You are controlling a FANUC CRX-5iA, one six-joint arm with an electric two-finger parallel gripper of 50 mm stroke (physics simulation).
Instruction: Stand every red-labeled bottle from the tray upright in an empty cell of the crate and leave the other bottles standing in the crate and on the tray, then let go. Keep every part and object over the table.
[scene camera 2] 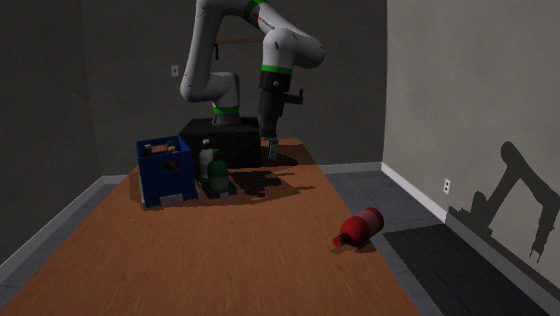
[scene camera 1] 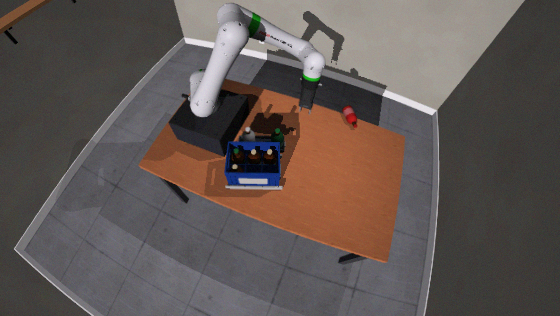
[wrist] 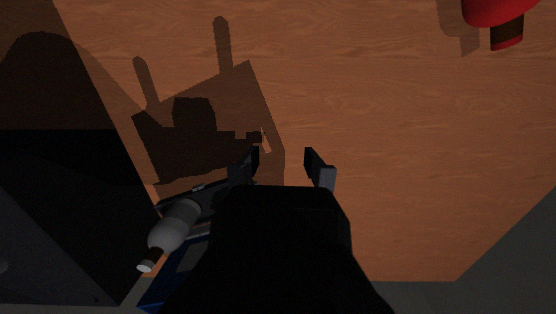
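Seen in the pictures: gripper, fingertip midpoint: [scene camera 2: 271, 156] [scene camera 1: 304, 112] [wrist: 281, 155]; arm's base at its link origin: [scene camera 2: 226, 123].
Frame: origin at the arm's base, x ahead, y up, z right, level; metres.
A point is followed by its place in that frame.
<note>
The red-labeled bottle [scene camera 1: 349, 115] {y -0.104, x 0.800, z -0.388 m} [scene camera 2: 360, 227] {y -0.106, x 0.847, z -0.402 m} [wrist: 492, 10] {y -0.117, x 0.801, z -0.370 m} lies on its side at the table's back edge; its base end appears past the edge line. My gripper [scene camera 1: 305, 110] {y -0.011, x 0.540, z -0.199 m} [scene camera 2: 272, 158] {y -0.011, x 0.540, z -0.199 m} [wrist: 281, 155] {y -0.011, x 0.540, z -0.199 m} is open and empty, above the table, left of the bottle in scene camera 1. The blue crate [scene camera 1: 272, 180] {y -0.073, x 0.536, z 0.250 m} [scene camera 2: 170, 185] {y -0.104, x 0.529, z 0.147 m} [wrist: 167, 280] {y -0.036, x 0.292, z 0.156 m} holds three bottles in its rear row and one front left; its front middle and right cells look empty. The dark tray [scene camera 2: 227, 191] {y -0.152, x 0.481, z -0.043 m} [wrist: 210, 192] {y -0.164, x 0.365, z -0.005 m} bears an upright white bottle [scene camera 1: 248, 136] {y -0.051, x 0.307, z 0.071 m} [scene camera 2: 205, 160] {y -0.082, x 0.332, z 0.054 m} [wrist: 172, 232] {y -0.068, x 0.320, z 0.025 m} and an upright green bottle [scene camera 1: 278, 138] {y -0.054, x 0.465, z 0.011 m} [scene camera 2: 218, 175] {y -0.089, x 0.485, z -0.017 m}.
The black robot base block [scene camera 1: 200, 135] {y -0.011, x 0.072, z 0.198 m} [scene camera 2: 240, 145] {y -0.065, x 0.186, z -0.077 m} stands on the wooden table [scene camera 1: 340, 190] {y -0.169, x 0.896, z 0.111 m} [scene camera 2: 200, 260] {y -0.169, x 0.863, z -0.010 m}, left of the tray in scene camera 1. The room wall [scene camera 1: 400, 60] rises behind the table's back edge, near the red bottle.
</note>
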